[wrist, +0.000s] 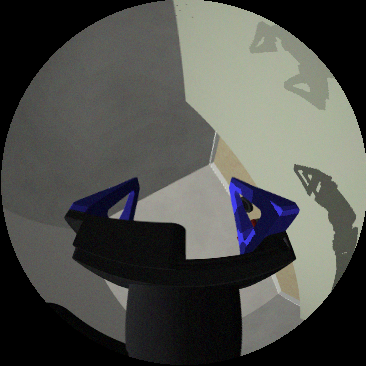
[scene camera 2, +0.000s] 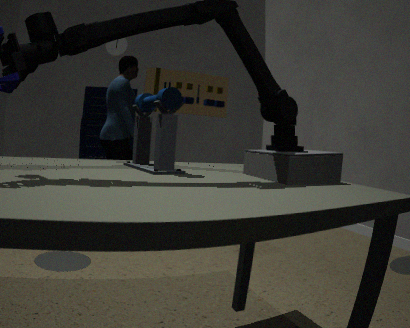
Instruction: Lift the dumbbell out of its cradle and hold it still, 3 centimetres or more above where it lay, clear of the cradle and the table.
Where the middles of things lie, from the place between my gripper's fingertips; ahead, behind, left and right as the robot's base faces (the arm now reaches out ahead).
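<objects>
There's a grey cradle (scene camera 2: 166, 128) that's 370 mm to the right of my hand, 420 mm behind it and 130 mm below it. As for the blue dumbbell (scene camera 2: 171, 98), my hand is 370 mm to the left of it, 420 mm past it and 30 mm above it.
</objects>
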